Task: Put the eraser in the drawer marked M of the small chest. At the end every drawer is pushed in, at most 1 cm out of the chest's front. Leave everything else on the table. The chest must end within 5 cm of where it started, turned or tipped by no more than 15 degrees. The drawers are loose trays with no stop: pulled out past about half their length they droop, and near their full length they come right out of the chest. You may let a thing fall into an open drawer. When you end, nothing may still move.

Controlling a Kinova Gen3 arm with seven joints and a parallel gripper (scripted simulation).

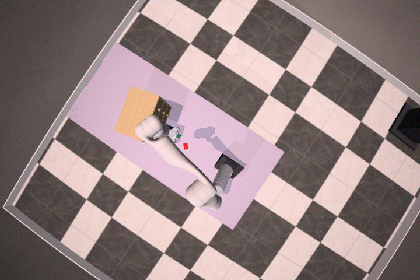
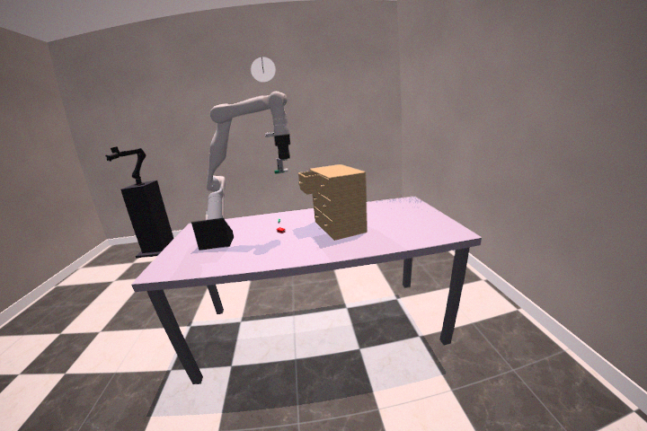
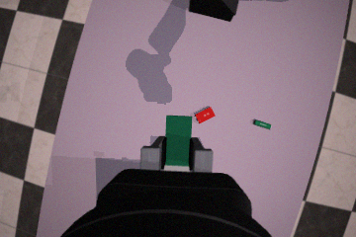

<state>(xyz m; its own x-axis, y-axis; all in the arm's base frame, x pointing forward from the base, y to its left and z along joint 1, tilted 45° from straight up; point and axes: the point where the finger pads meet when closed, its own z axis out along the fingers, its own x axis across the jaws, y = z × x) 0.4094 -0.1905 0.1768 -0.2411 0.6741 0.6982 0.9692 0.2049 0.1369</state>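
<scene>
The drawer lies 18 cm ahead of my hand, 12 cm below it and 8 cm to the left of it. Round my hand: eraser (2 cm below, 1 cm ahead); small red block (35 cm below, 5 cm to the left, 4 cm behind); green piece (36 cm below, 22 cm to the left, 7 cm behind).
</scene>
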